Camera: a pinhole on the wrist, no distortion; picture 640 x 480 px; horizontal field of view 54.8 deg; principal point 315.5 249.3 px. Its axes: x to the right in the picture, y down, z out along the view. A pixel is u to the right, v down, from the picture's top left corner.
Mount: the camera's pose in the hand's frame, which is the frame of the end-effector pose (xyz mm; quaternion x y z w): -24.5 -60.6 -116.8 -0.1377 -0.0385 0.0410 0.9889
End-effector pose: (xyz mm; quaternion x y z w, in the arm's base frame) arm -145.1 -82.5 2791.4 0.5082 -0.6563 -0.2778 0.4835
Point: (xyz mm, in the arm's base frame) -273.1 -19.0 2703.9
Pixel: 221.1 222.5
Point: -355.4 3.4 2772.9
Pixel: 271.1 376.7
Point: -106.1 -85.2 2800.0
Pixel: 595.0 434.1
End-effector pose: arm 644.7 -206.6 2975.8 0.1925 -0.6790 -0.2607 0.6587
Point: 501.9 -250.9 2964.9
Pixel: 488.8 78.8
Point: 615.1 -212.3 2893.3
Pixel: 204.2 102.5
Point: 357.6 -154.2 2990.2
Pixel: 398.1 204.1
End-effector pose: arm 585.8 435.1 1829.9 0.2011 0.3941 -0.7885 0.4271
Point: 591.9 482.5 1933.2
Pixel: 54.0 118.2
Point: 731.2 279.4 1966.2
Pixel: 268.4 382.3
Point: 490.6 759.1 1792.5
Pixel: behind the camera
